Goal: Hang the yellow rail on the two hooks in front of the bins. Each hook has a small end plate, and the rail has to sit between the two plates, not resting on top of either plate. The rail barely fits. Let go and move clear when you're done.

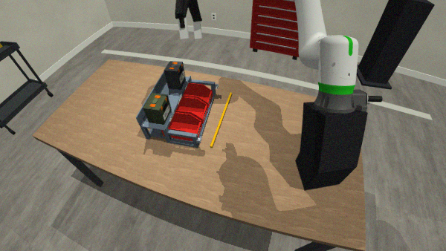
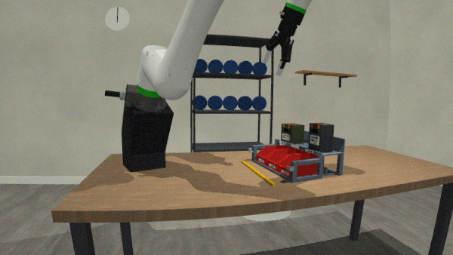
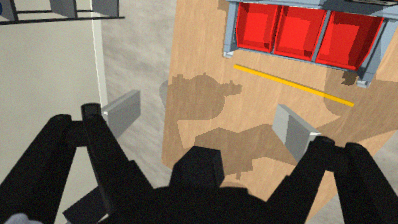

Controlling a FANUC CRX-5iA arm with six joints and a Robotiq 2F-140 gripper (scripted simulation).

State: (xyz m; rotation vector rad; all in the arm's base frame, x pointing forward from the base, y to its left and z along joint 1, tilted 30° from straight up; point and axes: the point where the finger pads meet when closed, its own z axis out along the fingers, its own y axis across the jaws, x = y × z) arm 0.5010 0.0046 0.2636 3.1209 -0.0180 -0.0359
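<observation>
The yellow rail is 47 cm below my hand, 9 cm behind it and 4 cm to the right of it.
</observation>
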